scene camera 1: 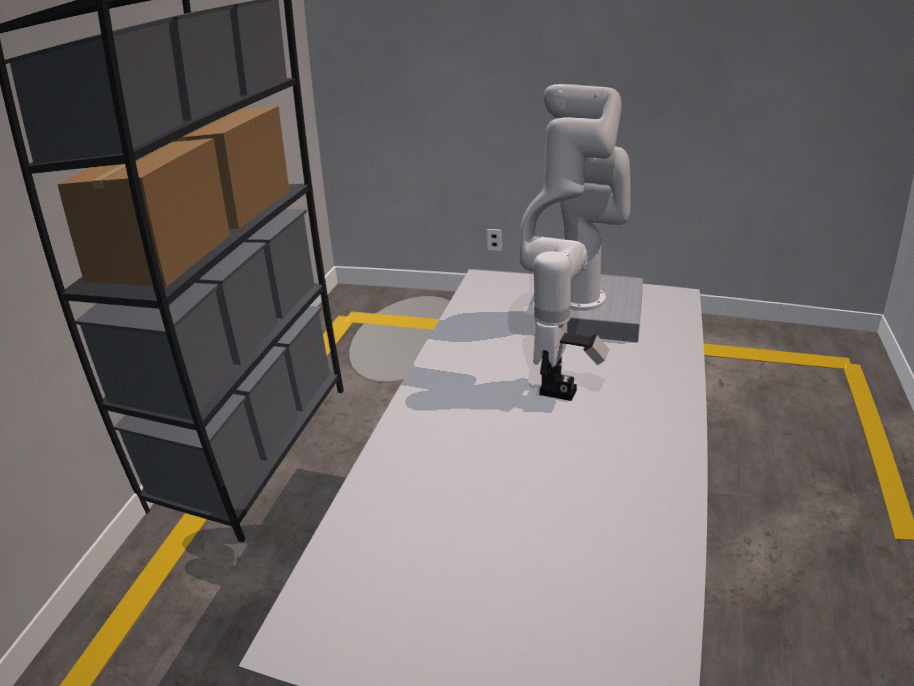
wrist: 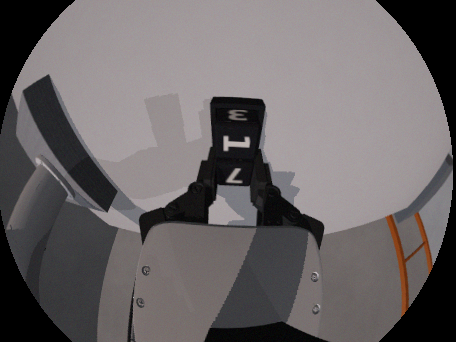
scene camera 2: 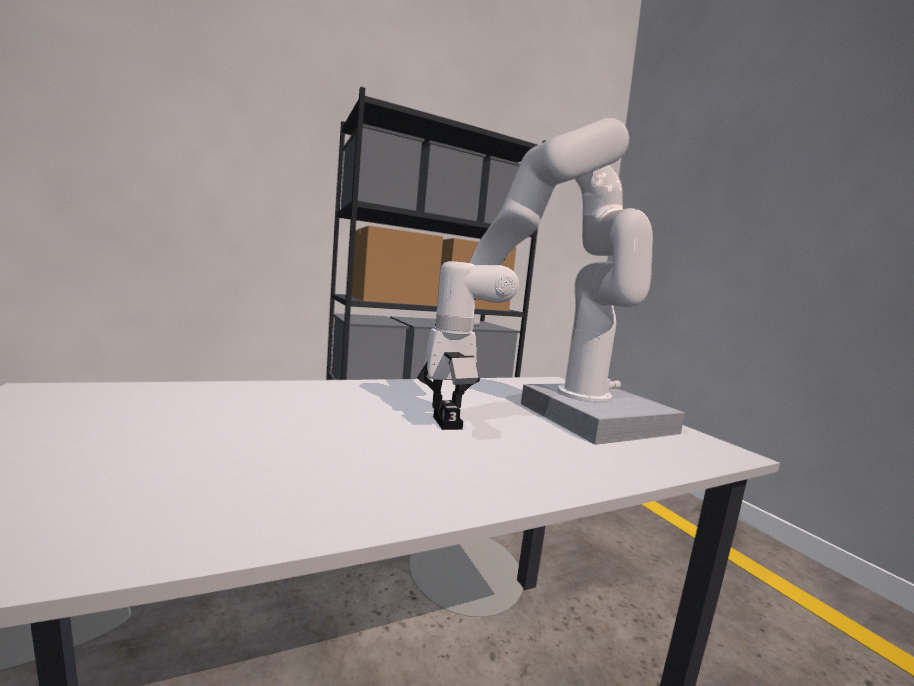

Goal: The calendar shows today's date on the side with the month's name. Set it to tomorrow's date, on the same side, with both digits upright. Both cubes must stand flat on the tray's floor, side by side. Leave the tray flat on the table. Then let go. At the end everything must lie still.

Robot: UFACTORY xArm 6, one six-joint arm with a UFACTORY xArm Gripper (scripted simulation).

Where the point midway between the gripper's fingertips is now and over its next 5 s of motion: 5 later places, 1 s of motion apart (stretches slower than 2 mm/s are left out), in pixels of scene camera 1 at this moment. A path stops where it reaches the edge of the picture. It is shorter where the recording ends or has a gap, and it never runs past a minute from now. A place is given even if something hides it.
The gripper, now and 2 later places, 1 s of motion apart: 551,384; 551,359; 552,336
